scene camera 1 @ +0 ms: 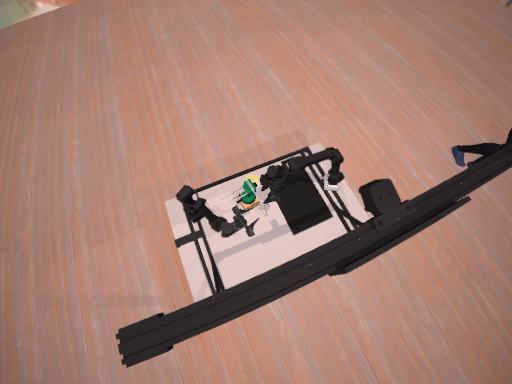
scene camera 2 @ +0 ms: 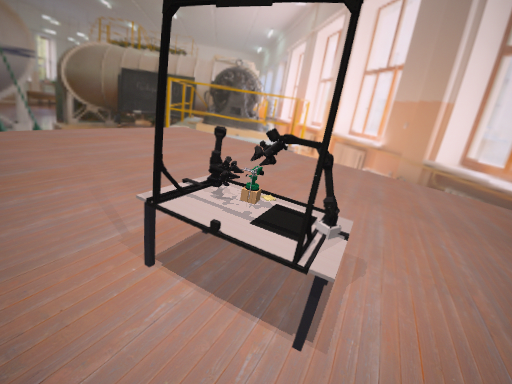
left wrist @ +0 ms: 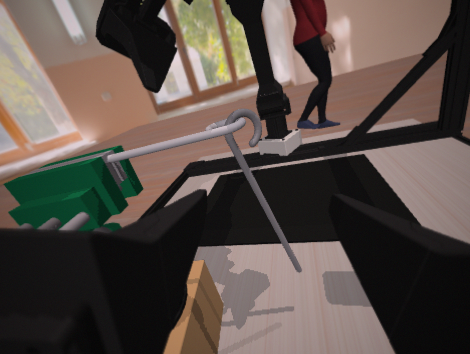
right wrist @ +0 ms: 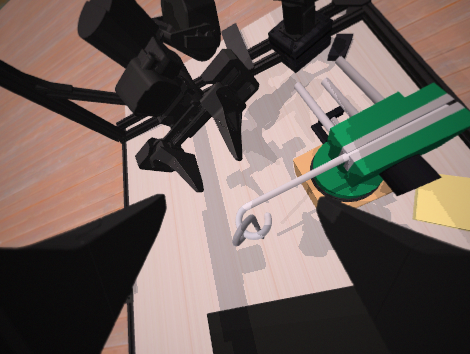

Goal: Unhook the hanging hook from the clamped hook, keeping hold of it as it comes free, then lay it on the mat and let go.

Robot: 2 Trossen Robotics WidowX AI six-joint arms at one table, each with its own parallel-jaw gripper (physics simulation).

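Places are measured from the left arm's base along level axes (x left, y back, z up), in metres.
Where they show: left gripper, fingertip midpoint: point(scene camera 1: 256, 213) point(scene camera 2: 241, 174) point(left wrist: 267, 199) point(right wrist: 218, 177); right gripper, fingertip midpoint: point(scene camera 1: 262, 197) point(scene camera 2: 255, 163) point(left wrist: 184, 47) point(right wrist: 242, 202); left arm's base, origin of the base link: point(scene camera 1: 194, 211) point(scene camera 2: 215, 177) point(right wrist: 298, 26); right arm's base, origin of the base link: point(scene camera 1: 332, 180) point(scene camera 2: 329, 223) point(left wrist: 278, 135).
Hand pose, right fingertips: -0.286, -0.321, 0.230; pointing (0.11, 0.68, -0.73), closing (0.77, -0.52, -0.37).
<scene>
Each offset is from my right fingertips to the top centre of the thing, as dx, dy, dz. "*": to the spot under its first point. Level surfaces: height alone.
The grey clamped hook {* +0.030, +0.007, -0.054} point(left wrist: 170, 143) point(right wrist: 295, 183) sticks out from a green vise {+0.123, +0.020, -0.047} point(left wrist: 75, 180) point(right wrist: 400, 135) point(scene camera 2: 252, 186). The hanging hook {-0.038, -0.005, -0.046} point(left wrist: 261, 197) point(right wrist: 241, 237) hangs on its curled end, with its straight shank slanting down in the left wrist view. My left gripper point(left wrist: 267, 199) point(right wrist: 218, 177) point(scene camera 2: 241, 173) is open; the shank shows between its fingers in the left wrist view, not gripped. My right gripper point(right wrist: 242, 202) point(scene camera 2: 256, 161) is open and empty, above the hooks. The black mat {dz -0.285} point(scene camera 1: 305, 210) point(scene camera 2: 282, 220) point(left wrist: 310, 192) point(right wrist: 280, 325) lies flat on the table.
The vise stands on a wooden block {+0.120, +0.007, -0.205} point(scene camera 2: 250, 196) point(left wrist: 200, 300). A yellow sheet {+0.225, -0.113, -0.278} point(right wrist: 445, 202) point(scene camera 2: 270, 198) lies beside it. Black frame posts point(scene camera 2: 162, 100) point(scene camera 2: 340, 90) rise from the table, with a black beam point(scene camera 1: 300, 270) overhead.
</scene>
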